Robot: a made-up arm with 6 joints. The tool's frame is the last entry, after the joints. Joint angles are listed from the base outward.
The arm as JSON. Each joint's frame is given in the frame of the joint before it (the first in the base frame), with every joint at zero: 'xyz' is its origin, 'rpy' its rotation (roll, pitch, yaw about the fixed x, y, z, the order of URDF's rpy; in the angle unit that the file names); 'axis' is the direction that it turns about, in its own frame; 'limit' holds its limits. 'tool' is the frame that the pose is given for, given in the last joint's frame.
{
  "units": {
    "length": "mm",
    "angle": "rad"
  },
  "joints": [
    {
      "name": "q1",
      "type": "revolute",
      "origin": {
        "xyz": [
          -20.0,
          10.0,
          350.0
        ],
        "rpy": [
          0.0,
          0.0,
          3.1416
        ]
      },
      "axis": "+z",
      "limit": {
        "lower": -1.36,
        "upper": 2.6
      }
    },
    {
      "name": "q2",
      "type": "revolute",
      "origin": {
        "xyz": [
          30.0,
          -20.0,
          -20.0
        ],
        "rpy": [
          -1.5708,
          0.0,
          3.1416
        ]
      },
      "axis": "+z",
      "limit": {
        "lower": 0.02,
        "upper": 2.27
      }
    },
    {
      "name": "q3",
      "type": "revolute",
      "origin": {
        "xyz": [
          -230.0,
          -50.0,
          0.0
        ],
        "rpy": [
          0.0,
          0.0,
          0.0
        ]
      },
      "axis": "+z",
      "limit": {
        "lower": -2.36,
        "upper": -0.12
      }
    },
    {
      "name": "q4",
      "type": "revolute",
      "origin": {
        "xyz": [
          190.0,
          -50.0,
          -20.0
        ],
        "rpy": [
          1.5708,
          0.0,
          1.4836
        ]
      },
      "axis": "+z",
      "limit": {
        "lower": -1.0,
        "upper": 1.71
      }
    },
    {
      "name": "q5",
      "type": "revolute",
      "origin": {
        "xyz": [
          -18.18,
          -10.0,
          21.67
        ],
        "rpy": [
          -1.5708,
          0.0,
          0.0
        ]
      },
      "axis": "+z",
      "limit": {
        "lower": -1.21,
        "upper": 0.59
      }
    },
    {
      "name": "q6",
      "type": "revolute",
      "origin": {
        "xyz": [
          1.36,
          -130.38,
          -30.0
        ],
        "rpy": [
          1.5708,
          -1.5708,
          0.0
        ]
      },
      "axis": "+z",
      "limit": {
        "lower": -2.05,
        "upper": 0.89
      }
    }
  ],
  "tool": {
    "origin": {
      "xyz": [
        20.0,
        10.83,
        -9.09
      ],
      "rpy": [
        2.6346,
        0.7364,
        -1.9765
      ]
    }
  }
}
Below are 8 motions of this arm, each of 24 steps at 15 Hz.
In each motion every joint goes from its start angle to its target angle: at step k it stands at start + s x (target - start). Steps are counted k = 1, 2, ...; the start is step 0. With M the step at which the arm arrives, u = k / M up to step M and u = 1 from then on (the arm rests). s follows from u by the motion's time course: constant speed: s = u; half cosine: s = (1 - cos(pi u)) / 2; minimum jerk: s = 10 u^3 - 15 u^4 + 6 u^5.
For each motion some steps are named. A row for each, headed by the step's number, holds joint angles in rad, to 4 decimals.
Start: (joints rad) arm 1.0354 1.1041 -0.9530 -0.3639 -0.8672 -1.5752
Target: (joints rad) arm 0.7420 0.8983 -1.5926 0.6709 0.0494 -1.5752
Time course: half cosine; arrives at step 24
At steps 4, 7, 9, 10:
4: 1.0157 1.0903 -0.9958 -0.2946 -0.8058 -1.5752
7: 0.9780 1.0638 -1.0781 -0.1615 -0.6879 -1.5752
9: 0.9448 1.0406 -1.1504 -0.0445 -0.5843 -1.5752
10: 0.9267 1.0278 -1.1900 0.0196 -0.5275 -1.5752

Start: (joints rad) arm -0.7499 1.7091 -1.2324 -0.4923 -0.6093 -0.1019
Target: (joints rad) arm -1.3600 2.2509 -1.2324 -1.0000 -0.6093 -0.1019
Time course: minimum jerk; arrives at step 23
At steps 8, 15, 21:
8: -0.8913 1.8347 -1.2324 -0.6100 -0.6093 -0.1019
15: -1.2186 2.1253 -1.2324 -0.8823 -0.6093 -0.1019
21: -1.3565 2.2478 -1.2324 -0.9971 -0.6093 -0.1019

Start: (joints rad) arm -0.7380 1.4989 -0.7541 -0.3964 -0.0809 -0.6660
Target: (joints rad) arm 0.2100 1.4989 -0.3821 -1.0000 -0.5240 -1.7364
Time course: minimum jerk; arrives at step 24
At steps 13, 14, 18, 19, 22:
13: -0.1903 1.4989 -0.5392 -0.7451 -0.3369 -1.2844
14: -0.1186 1.4989 -0.5110 -0.7908 -0.3704 -1.3654
18: 0.1119 1.4989 -0.4206 -0.9375 -0.4781 -1.6256
19: 0.1488 1.4989 -0.4061 -0.9611 -0.4954 -1.6673
22: 0.2052 1.4989 -0.3840 -0.9969 -0.5217 -1.7310

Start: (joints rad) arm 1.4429 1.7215 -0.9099 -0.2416 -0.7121 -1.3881
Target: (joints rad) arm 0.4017 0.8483 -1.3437 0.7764 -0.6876 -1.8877
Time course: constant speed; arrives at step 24
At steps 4, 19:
4: 1.2694 1.5760 -0.9822 -0.0719 -0.7080 -1.4714
19: 0.6186 1.0302 -1.2533 0.5643 -0.6927 -1.7836

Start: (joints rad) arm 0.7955 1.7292 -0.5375 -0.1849 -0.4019 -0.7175
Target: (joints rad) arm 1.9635 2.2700 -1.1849 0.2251 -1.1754 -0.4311
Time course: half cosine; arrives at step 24
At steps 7, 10, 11, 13, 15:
7: 1.0240 1.8350 -0.6641 -0.1047 -0.5532 -0.6615
10: 1.2283 1.9296 -0.7774 -0.0330 -0.6886 -0.6114
11: 1.3033 1.9643 -0.8189 -0.0067 -0.7382 -0.5930
13: 1.4557 2.0349 -0.9035 0.0469 -0.8391 -0.5556
15: 1.6030 2.1031 -0.9851 0.0986 -0.9367 -0.5195

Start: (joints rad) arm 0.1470 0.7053 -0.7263 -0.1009 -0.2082 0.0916
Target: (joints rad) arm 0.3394 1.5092 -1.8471 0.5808 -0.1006 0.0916
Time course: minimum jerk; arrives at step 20
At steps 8, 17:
8: 0.2081 0.9605 -1.0821 0.1155 -0.1740 0.0916
17: 0.3343 1.4878 -1.8173 0.5627 -0.1035 0.0916

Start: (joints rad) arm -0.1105 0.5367 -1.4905 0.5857 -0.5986 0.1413
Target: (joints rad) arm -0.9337 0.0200 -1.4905 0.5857 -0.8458 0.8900
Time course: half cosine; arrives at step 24
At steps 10, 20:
10: -0.4156 0.3452 -1.4905 0.5857 -0.6902 0.4188
20: -0.8786 0.0546 -1.4905 0.5857 -0.8292 0.8398

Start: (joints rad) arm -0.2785 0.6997 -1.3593 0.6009 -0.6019 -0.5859
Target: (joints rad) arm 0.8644 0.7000 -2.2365 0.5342 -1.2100 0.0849
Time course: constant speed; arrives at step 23
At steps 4, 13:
4: -0.0797 0.6998 -1.5119 0.5893 -0.7077 -0.4692
13: 0.3675 0.6999 -1.8551 0.5632 -0.9456 -0.2068

